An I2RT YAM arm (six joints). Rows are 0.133 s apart.
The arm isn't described. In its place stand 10 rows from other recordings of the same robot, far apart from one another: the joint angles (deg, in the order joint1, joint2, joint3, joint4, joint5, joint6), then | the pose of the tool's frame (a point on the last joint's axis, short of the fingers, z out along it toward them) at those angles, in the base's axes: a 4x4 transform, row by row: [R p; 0 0 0 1], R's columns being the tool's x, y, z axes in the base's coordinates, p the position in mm.
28.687, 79.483, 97.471, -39.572, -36.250, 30.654 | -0.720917 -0.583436 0.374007 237.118; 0.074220 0.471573 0.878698 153.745; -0.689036 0.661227 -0.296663 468.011; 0 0 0 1
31.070, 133.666, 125.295, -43.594, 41.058, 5.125 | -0.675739 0.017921 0.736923 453.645; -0.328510 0.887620 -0.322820 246.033; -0.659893 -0.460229 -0.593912 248.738; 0 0 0 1
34.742, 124.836, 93.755, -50.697, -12.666, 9.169 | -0.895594 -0.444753 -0.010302 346.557; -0.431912 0.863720 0.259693 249.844; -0.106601 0.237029 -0.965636 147.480; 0 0 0 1
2.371, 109.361, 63.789, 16.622, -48.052, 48.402 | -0.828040 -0.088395 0.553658 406.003; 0.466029 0.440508 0.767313 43.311; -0.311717 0.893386 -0.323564 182.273; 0 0 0 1
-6.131, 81.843, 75.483, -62.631, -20.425, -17.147 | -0.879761 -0.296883 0.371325 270.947; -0.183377 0.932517 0.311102 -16.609; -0.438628 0.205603 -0.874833 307.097; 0 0 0 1
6.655, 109.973, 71.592, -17.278, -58.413, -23.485 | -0.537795 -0.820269 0.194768 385.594; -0.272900 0.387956 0.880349 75.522; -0.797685 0.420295 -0.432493 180.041; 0 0 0 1
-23.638, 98.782, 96.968, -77.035, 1.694, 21.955 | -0.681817 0.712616 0.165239 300.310; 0.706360 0.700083 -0.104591 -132.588; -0.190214 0.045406 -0.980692 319.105; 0 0 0 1
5.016, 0.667, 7.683, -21.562, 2.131, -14.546 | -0.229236 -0.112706 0.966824 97.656; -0.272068 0.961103 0.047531 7.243; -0.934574 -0.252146 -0.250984 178.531; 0 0 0 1
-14.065, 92.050, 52.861, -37.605, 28.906, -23.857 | -0.993050 -0.089422 0.076524 268.659; -0.116216 0.847763 -0.517485 -85.048; -0.018600 -0.522782 -0.852264 166.643; 0 0 0 1
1.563, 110.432, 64.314, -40.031, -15.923, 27.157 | -0.907799 0.415504 0.057078 332.115; 0.414311 0.867276 0.276005 18.833; 0.065179 0.274205 -0.959460 117.905; 0 0 0 1
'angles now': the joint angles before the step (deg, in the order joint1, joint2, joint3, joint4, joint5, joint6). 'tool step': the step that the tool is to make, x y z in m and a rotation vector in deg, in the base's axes. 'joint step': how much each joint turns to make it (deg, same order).
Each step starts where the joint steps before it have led.
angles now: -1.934, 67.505, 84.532, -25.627, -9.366, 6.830
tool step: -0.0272, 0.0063, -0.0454, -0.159, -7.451, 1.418
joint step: 1.426, -11.278, -20.176, 16.350, 0.006, 0.000
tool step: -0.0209, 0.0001, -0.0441, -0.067, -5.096, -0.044
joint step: -0.021, -8.425, -15.589, 12.257, 0.023, -0.022
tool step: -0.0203, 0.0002, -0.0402, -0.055, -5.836, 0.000
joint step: 0.005, -7.618, -13.651, 11.870, 0.005, -0.002
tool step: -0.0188, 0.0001, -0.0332, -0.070, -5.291, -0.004
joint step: -0.034, -6.790, -10.906, 9.405, -0.033, -0.013
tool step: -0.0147, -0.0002, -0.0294, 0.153, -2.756, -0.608
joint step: 0.024, -5.963, -8.412, 5.203, 0.657, -0.007
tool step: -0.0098, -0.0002, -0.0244, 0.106, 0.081, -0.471
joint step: 0.002, -5.154, -5.770, 0.528, 0.483, -0.045
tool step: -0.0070, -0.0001, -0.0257, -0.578, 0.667, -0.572
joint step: 0.040, -4.811, -5.600, 0.023, 0.410, -0.747
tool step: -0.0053, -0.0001, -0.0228, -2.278, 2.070, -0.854
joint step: -0.016, -5.469, -4.122, -3.728, 0.182, -2.460
